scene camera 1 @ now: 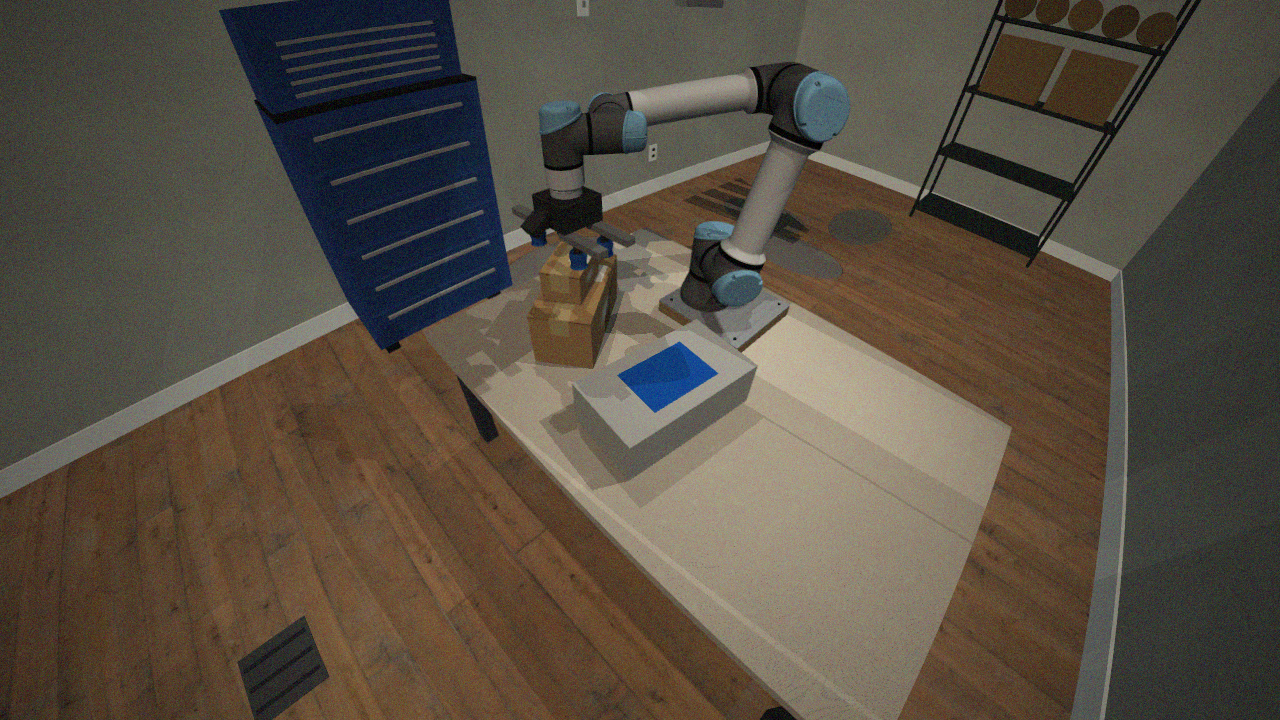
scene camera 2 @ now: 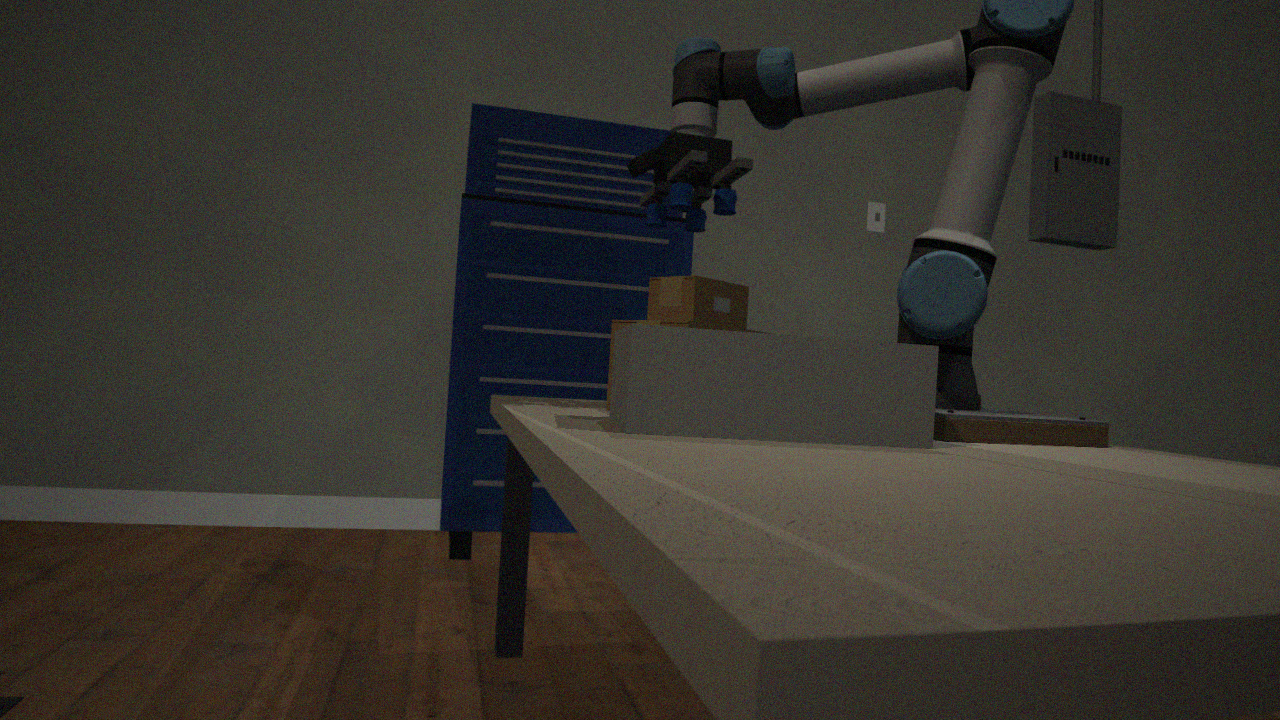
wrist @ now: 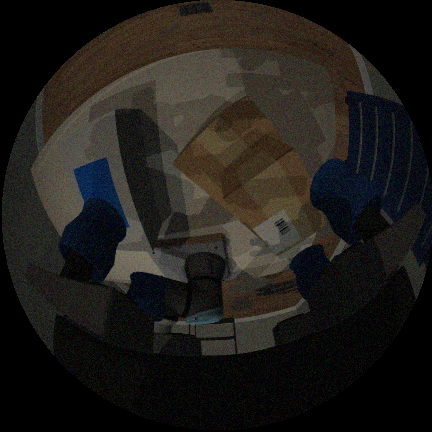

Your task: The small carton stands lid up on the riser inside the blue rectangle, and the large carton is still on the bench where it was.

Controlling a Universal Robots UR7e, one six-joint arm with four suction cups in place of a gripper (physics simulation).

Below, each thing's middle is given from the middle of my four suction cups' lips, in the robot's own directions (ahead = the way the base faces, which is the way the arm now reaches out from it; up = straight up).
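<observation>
The small carton [scene camera 2: 679,298] sits 7 cm behind my suction cup, 8 cm to the right of it and 14 cm below it. Counting from the suction cup again, I find the grey riser [scene camera 1: 638,409] 2 cm ahead, 28 cm to the left and 27 cm below. As for the large carton [scene camera 1: 563,333], it is 8 cm behind the suction cup, also 8 cm to the right, and 25 cm below.
</observation>
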